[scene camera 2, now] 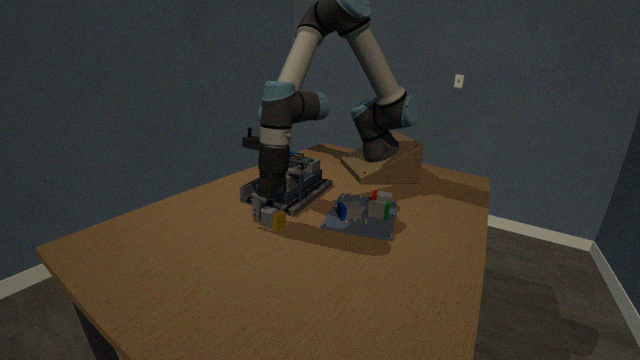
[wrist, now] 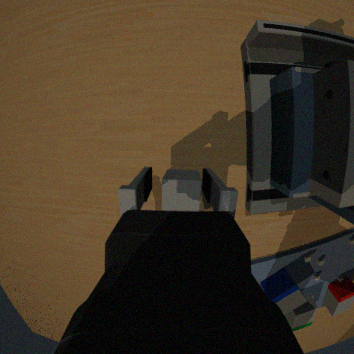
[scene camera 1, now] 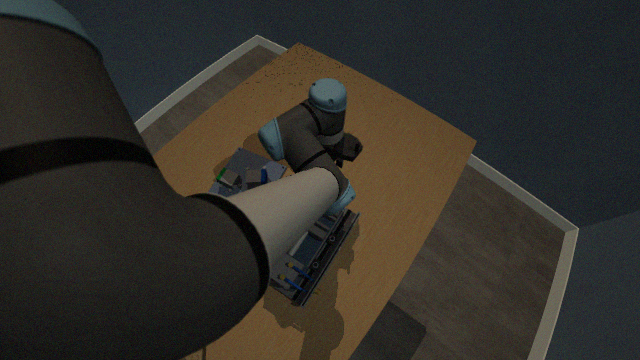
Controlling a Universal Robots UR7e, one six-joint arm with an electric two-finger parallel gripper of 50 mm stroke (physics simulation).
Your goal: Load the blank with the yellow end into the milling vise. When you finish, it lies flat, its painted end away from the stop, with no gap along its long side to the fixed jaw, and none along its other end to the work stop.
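The blank with the yellow end (scene camera 2: 271,219) (wrist: 181,192) lies on the table in front of the vise. Its yellow end faces away from the arm's base in scene camera 2 and is hidden behind the gripper body in the wrist view. My gripper (scene camera 2: 266,212) (wrist: 176,177) is open and low, with one finger on each long side of the blank and a visible gap at each side in the wrist view. The milling vise (scene camera 1: 345,234) (scene camera 2: 312,198) (wrist: 258,125) stands to the right in the wrist view. In scene camera 1 the blank does not show.
A grey-blue plate (scene camera 1: 242,157) (scene camera 2: 357,230) stands beside the vise. It bears a blue-ended blank (scene camera 2: 342,211) (wrist: 280,286), a green-ended blank (scene camera 1: 229,177) (scene camera 2: 378,209) and a red-ended blank (scene camera 2: 384,195) (wrist: 341,291). Blue-and-yellow parts (scene camera 1: 297,270) sit at the vise's far end.
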